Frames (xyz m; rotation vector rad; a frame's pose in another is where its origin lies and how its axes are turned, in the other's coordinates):
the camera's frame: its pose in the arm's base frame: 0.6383 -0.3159 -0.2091 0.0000 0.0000 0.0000
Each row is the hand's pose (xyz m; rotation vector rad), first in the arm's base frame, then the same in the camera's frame.
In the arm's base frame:
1: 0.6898 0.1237 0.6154 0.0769 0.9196 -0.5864
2: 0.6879 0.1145 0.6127 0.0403 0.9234 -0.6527
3: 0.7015 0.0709 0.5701 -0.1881 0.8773 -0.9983
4: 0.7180 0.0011 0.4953 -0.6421 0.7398 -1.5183
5: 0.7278 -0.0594 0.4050 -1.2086 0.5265 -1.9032
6: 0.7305 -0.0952 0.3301 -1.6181 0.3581 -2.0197
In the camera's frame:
1: 0.0515 0.4396 0.8245 0.0769 0.9196 -0.5864
2: 0.0496 0.4304 0.8218 0.0403 0.9234 -0.6527
3: 0.0632 0.3868 0.7792 -0.1881 0.8773 -0.9983
4: 0.0797 0.3170 0.7044 -0.6421 0.7398 -1.5183
5: 0.0895 0.2565 0.6141 -1.2086 0.5265 -1.9032
6: 0.0922 0.2207 0.5392 -1.6181 0.3581 -2.0197

